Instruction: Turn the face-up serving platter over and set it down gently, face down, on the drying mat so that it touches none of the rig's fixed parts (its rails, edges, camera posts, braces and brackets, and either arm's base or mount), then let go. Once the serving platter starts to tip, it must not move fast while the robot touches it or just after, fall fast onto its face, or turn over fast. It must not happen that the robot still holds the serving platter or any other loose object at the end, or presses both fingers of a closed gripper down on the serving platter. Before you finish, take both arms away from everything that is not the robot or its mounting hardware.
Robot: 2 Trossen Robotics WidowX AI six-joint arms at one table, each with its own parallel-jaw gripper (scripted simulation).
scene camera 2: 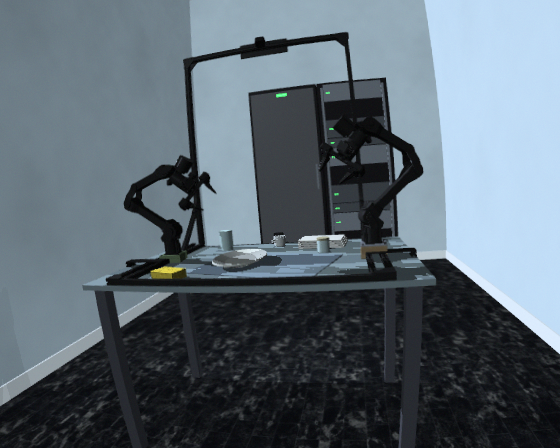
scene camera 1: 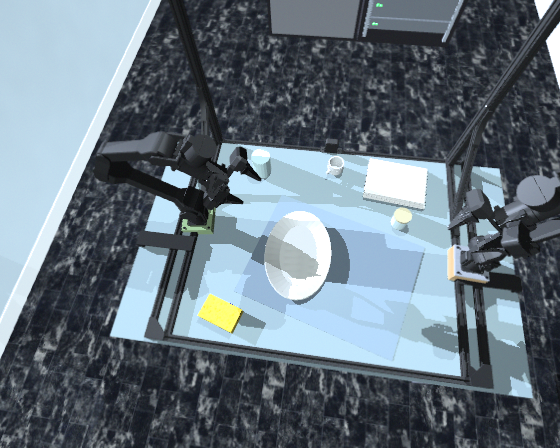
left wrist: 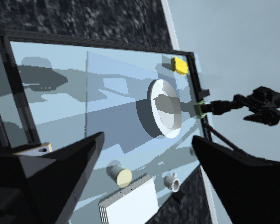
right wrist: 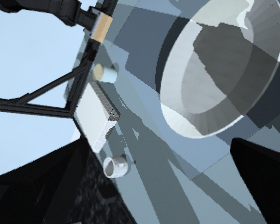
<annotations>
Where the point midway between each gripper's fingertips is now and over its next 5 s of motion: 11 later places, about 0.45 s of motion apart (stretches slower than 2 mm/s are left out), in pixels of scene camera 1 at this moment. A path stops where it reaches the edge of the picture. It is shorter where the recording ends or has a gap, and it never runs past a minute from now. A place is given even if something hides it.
My left gripper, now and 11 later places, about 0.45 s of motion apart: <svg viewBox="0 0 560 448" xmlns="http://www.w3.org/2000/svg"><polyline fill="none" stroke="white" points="459,240 478,228 480,225 434,232 409,232 393,218 384,202 381,190 362,216 358,235 358,239 358,239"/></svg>
My right gripper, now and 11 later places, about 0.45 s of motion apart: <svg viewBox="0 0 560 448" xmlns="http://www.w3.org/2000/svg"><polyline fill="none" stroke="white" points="251,191 223,188 217,186 226,198 236,204 267,195 292,176 303,158 292,214 271,241 268,244 269,247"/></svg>
</annotations>
